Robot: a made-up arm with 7 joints.
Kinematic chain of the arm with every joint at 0, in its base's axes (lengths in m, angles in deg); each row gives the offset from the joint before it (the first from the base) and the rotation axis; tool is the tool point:
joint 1: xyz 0 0 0.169 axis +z
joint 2: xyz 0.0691 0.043 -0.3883 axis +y
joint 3: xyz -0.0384 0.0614 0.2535 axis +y
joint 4: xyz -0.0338 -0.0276 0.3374 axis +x
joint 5: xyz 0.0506 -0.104 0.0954 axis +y
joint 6: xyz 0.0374 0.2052 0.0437 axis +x
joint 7: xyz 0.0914 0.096 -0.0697 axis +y
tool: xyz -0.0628 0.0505 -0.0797
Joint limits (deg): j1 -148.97..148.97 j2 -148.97..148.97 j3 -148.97..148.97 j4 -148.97..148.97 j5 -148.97..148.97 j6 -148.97..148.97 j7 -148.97..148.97
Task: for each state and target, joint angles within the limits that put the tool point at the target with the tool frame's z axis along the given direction. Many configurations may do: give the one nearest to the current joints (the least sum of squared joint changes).
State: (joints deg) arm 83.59 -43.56 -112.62 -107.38 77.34 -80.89 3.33
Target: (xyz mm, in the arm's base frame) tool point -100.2 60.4 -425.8 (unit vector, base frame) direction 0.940 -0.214 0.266
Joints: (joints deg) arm 107.99 -75.44 -141.63 -148.97 66.00 -77.38 4.92
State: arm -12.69 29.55 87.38 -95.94 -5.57 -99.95 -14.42
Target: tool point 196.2 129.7 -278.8 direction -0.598 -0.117 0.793
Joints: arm 20.30 7.79 121.59 -104.01 -20.94 -66.92 -5.65
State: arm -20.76 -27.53 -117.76 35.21 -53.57 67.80 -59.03
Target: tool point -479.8 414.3 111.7 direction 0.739 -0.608 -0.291
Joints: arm -27.26 12.25 -80.36 32.08 -86.14 100.42 -45.48
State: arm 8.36 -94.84 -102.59 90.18 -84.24 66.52 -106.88
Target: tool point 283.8 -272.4 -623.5 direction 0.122 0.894 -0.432
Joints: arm 2.11 -103.09 -118.41 103.35 -94.18 64.54 -103.40
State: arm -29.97 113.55 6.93 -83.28 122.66 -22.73 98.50
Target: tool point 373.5 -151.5 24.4 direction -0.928 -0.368 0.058
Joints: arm -48.94 66.92 -18.76 -80.88 112.03 -26.19 82.59
